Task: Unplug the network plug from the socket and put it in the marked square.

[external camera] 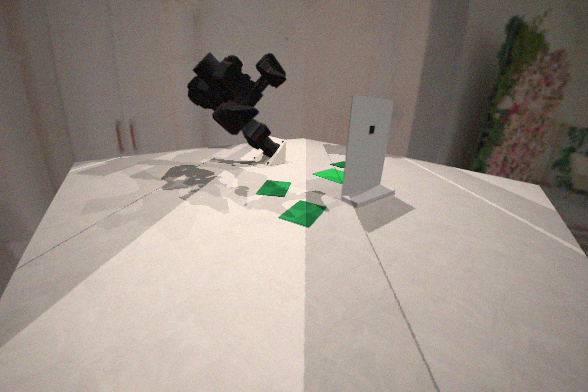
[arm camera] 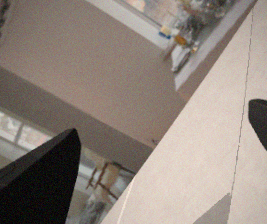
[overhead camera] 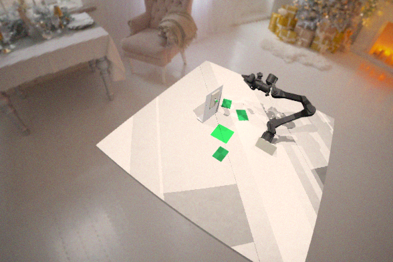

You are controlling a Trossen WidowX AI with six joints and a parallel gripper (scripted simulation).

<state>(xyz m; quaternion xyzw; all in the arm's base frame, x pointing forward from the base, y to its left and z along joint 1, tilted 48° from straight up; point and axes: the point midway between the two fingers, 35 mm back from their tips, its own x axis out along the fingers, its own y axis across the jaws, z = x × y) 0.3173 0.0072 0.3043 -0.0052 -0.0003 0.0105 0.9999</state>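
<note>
The network plug lies 27 cm to the left of my gripper tip, 7 cm below it and 3 cm ahead of it. The rest, counted from my gripper tip: upright panel (27 cm to the left, 13 cm below, 5 cm ahead).
</note>
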